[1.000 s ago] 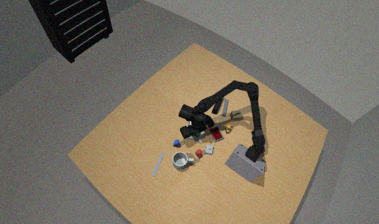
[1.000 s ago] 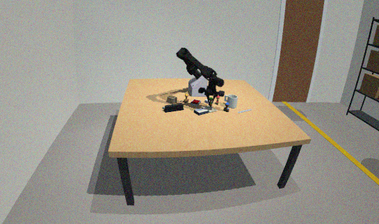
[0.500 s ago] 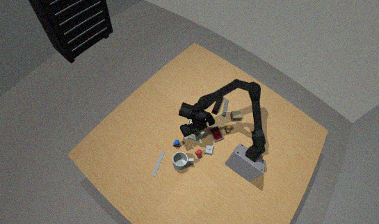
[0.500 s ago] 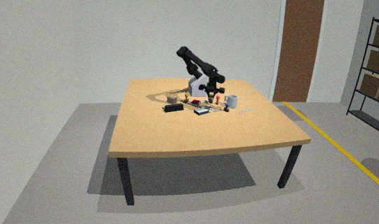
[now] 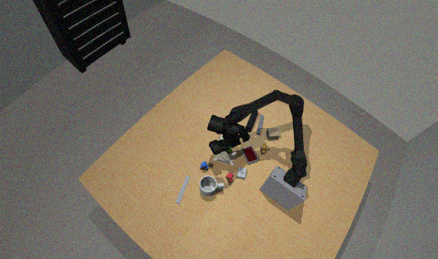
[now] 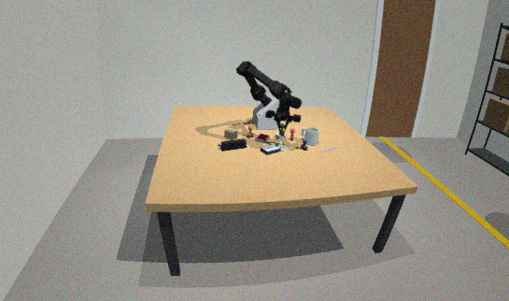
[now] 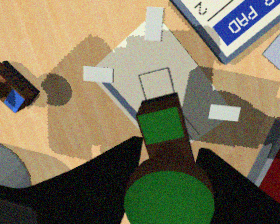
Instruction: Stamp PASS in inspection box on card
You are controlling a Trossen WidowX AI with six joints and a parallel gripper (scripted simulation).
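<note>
The blue stamp pad tin lies 8 cm below my gripper tip, 7 cm to the right of it and 6 cm ahead of it. Also, from my gripper tip: small white box 12 cm behind, 7 cm below, 3 cm to the left; then green-knobbed stamp right at my gripper tip; then white card 9 cm below, 1 cm to the left.
</note>
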